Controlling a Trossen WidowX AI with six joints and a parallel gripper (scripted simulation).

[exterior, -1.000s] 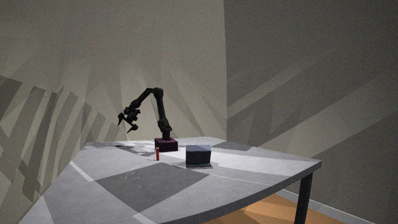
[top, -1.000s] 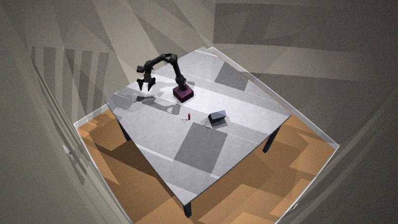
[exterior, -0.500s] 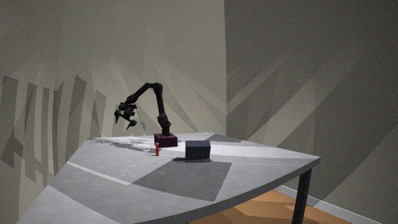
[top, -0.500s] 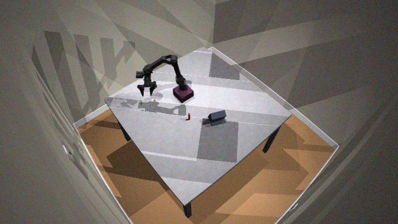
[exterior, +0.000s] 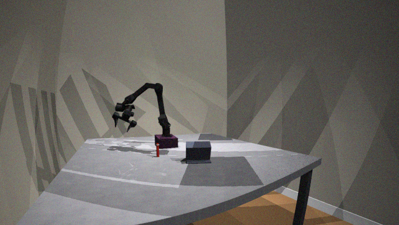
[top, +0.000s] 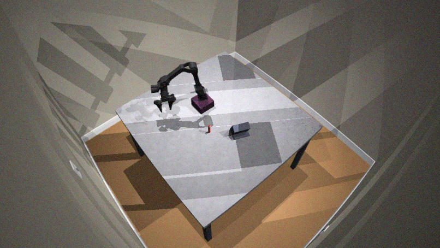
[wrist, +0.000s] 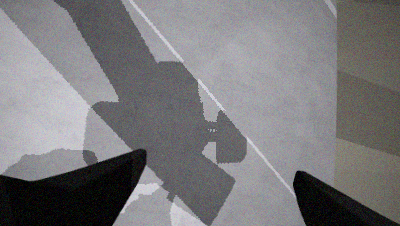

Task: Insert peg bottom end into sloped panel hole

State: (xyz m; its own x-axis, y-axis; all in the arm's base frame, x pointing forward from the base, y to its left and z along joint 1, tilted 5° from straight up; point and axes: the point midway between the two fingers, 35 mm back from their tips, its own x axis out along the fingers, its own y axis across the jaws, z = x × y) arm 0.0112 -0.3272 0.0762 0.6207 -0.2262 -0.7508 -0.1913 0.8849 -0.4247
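My gripper tip is 26 cm short of the red peg, 24 cm to the right of it and 7 cm above it. The rest, counted from my gripper tip: grey sloped panel 38 cm ahead, 45 cm to the left, 9 cm below.
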